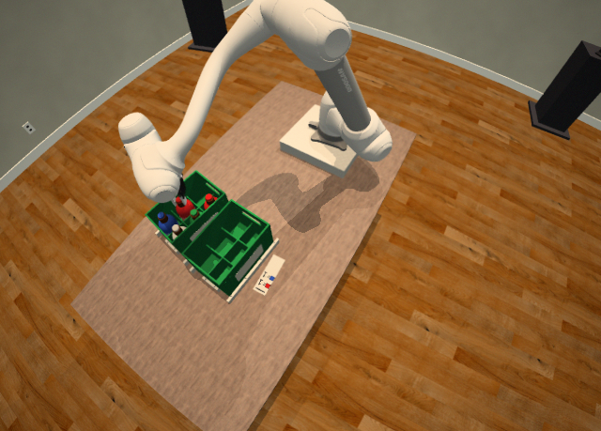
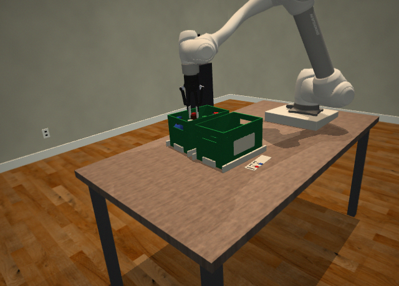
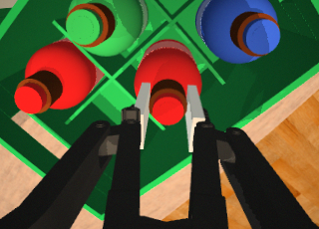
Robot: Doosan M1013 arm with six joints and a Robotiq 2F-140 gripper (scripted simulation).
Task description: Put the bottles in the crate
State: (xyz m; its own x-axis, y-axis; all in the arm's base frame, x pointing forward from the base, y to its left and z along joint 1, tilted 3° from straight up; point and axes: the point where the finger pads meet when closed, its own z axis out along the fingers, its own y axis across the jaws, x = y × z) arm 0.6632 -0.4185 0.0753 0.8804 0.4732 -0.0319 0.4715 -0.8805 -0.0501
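Now: the green-label bottle 9 cm to the left of my hand, 8 cm below it and 2 cm ahead of it. From my hand the other things lie so: white-label bottle (11 cm ahead, 8 cm below, 6 cm to the left); blue-label bottle (9 cm ahead, 8 cm below, 3 cm to the right); pick list (42 cm to the left, 17 cm below, 9 cm ahead).
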